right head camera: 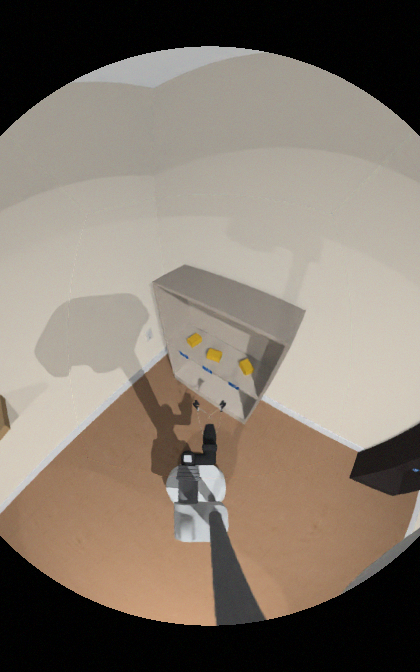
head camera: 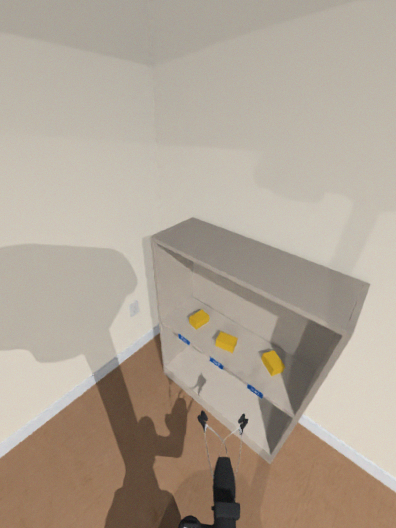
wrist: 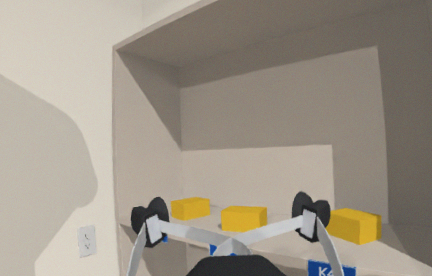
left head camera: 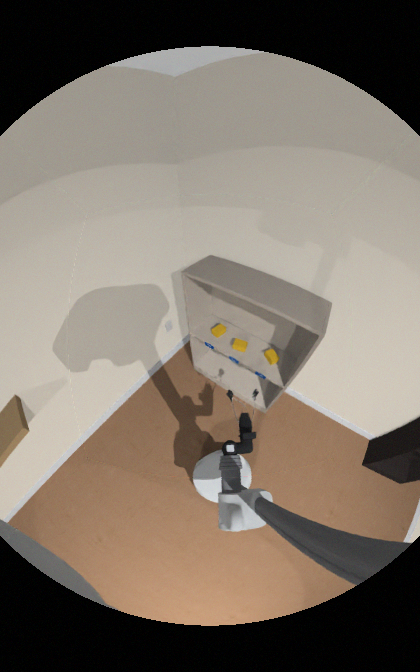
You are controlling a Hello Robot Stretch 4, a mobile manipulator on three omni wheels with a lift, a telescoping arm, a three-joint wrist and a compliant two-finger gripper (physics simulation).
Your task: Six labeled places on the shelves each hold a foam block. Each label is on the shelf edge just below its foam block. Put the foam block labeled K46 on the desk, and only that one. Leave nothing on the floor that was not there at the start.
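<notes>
A yellow foam block (head camera: 273, 363) (left head camera: 271, 356) (right head camera: 246, 366) (wrist: 354, 226) sits at the right on the middle shelf of the light grey-brown shelf unit (head camera: 260, 255) (left head camera: 260, 287) (right head camera: 230, 300). The blue label (head camera: 255, 390) (left head camera: 260, 375) (right head camera: 233, 385) (wrist: 332, 269) below it is cut off in the wrist view, where "K" and part of a 4 show. My gripper (head camera: 223, 420) (left head camera: 243, 394) (right head camera: 209, 404) (wrist: 229, 211) is open and empty in front of the unit. In the wrist view its right fingertip appears just left of that block. I cannot identify the desk.
Two more yellow blocks, a middle one (head camera: 226, 342) (wrist: 244, 218) and a left one (head camera: 199, 319) (wrist: 190, 208), share the shelf. A dark cabinet (left head camera: 395, 455) (right head camera: 387, 470) stands at the right. A brown wooden object (left head camera: 12, 425) shows at the left edge.
</notes>
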